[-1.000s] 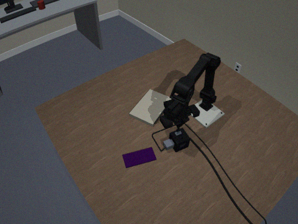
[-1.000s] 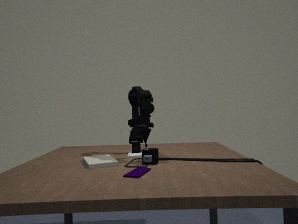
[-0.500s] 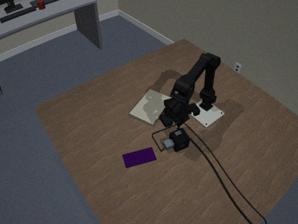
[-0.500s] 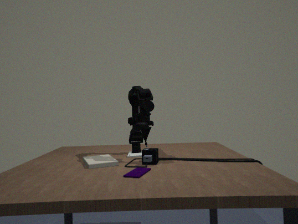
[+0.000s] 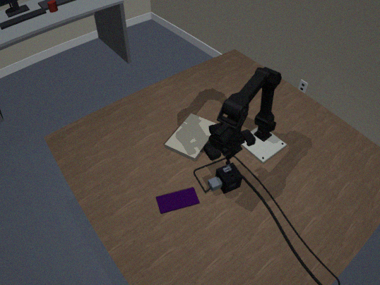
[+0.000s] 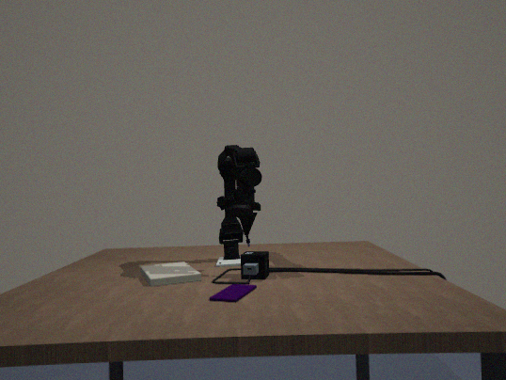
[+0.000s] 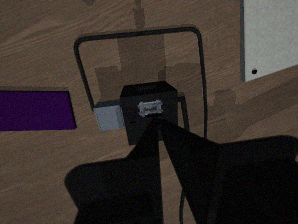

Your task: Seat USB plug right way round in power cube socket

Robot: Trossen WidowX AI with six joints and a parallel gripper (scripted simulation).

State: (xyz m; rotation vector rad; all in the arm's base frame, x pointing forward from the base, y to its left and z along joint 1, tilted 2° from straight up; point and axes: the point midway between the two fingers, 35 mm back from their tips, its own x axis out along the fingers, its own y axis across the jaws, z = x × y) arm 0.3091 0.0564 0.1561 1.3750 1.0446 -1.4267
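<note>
Now: the silver USB plug 1 cm below my gripper tip. From my gripper tip the other things lie so: purple flat card: 21 cm ahead, 5 cm to the right, 13 cm below; pale flat box: 5 cm behind, 26 cm to the right, 12 cm below; silver socket: 1 cm to the left, 7 cm below.
</note>
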